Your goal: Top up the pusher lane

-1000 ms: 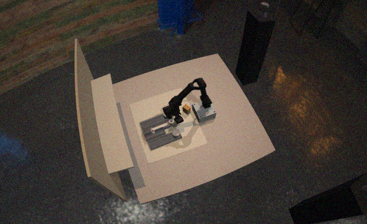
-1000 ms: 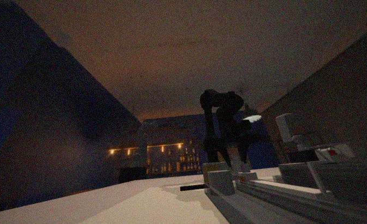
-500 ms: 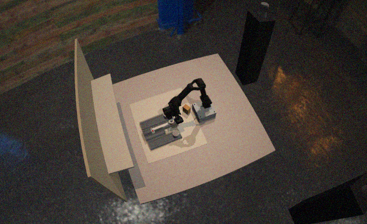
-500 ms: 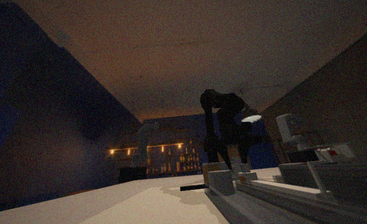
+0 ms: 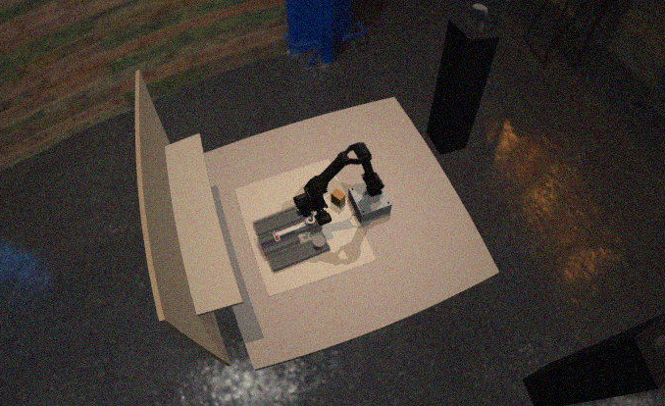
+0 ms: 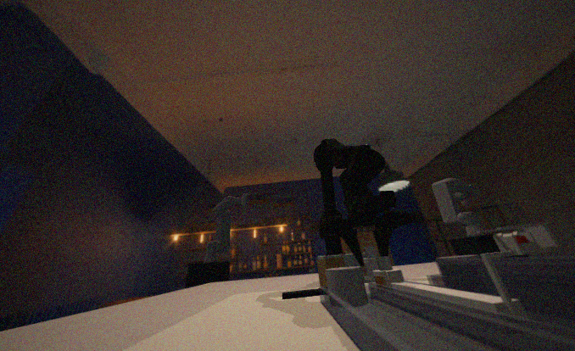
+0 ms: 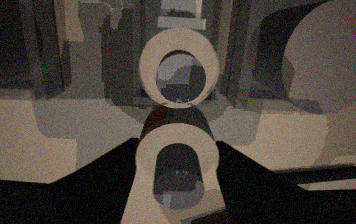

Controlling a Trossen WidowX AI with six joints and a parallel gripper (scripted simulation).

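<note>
Right now the thin black stick is 50 mm behind my gripper tip, 120 mm to the right of it and 40 mm below it. From my gripper tip the other things lie so: red mark (230 mm ahead, 60 mm to the left, 20 mm above); then grey lane unit (190 mm ahead, 40 mm to the left, 30 mm below).
</note>
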